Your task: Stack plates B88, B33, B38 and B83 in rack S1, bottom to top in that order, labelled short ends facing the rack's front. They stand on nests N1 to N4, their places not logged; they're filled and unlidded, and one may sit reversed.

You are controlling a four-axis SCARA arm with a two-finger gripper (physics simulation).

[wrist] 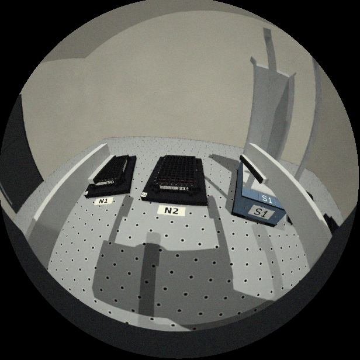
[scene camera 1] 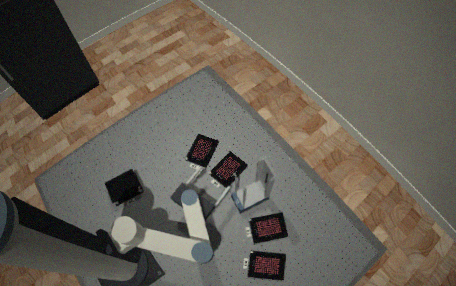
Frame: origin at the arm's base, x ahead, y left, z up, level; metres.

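Seen in the pictures: gripper, between the fingertips: point(scene camera 1: 215, 177).
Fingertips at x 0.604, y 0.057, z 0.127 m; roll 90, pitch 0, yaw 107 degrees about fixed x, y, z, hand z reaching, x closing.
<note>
Offsets run from my fingertips to a thing's top centre. "*": to the spot under its first point. Level surfaces: height alone.
Filled plates with red wells sit on the black nests: one plate {dy +0.203, dx +0.056, dz -0.088 m} point(scene camera 1: 202, 149) point(wrist: 114, 170) on N1, one plate {dy +0.031, dx +0.098, dz -0.088 m} point(scene camera 1: 229, 167) point(wrist: 179, 172) on N2, one plate {dy -0.324, dx +0.060, dz -0.088 m} point(scene camera 1: 270, 227) on N3 and one plate {dy -0.457, dx -0.060, dz -0.088 m} point(scene camera 1: 267, 265) on N4. The N1 and N2 plates show pale label strips on the ends facing the wrist camera; I cannot read them surely. Rack S1 {* dy -0.137, dx +0.017, dz -0.066 m} point(scene camera 1: 236, 201) point(wrist: 239, 197) has a blue base, tall grey uprights and a bare pale floor. My gripper point(scene camera 1: 216, 177) point(wrist: 177, 146) is open and empty, its fingertips near the front side of the N1 and N2 nests, the right one close to the rack.
A black box-like object {dy +0.270, dx -0.390, dz -0.044 m} point(scene camera 1: 124, 187) stands on the grey perforated table {dz -0.112 m} point(scene camera 1: 165, 120), left of the arm. A large black cabinet point(scene camera 1: 45, 55) stands beyond the table at the upper left. The rack's tall uprights rise beside the right finger in the wrist view.
</note>
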